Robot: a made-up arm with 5 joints.
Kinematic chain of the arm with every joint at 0, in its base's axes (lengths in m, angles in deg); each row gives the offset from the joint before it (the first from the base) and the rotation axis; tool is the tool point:
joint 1: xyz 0 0 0.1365 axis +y
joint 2: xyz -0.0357 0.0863 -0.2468 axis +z
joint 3: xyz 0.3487 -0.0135 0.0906 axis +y
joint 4: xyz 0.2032 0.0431 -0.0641 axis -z
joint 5: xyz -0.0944 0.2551 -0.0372 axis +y
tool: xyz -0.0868 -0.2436 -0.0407
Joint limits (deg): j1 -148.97..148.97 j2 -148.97..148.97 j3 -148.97..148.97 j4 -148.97..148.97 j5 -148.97..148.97
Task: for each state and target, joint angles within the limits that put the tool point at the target. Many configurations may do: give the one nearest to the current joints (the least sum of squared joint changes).
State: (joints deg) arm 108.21 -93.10 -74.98 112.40 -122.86
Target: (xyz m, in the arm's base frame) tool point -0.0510 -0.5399 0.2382
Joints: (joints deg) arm 109.14 -98.91 -52.57 115.42 -105.23
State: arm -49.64 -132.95 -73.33 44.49 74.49
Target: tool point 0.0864 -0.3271 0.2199
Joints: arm -59.88 -92.98 -78.52 59.39 72.61
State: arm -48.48 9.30 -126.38 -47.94 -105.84
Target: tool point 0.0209 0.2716 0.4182
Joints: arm -67.54 28.51 -132.20 -47.20 -109.66
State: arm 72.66 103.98 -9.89 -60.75 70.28
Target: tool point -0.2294 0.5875 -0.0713
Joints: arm 83.88 82.36 11.76 -90.25 53.34
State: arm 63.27 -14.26 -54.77 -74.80 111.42
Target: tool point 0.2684 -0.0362 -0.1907
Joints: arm 47.17 -6.96 -48.98 -81.83 112.77
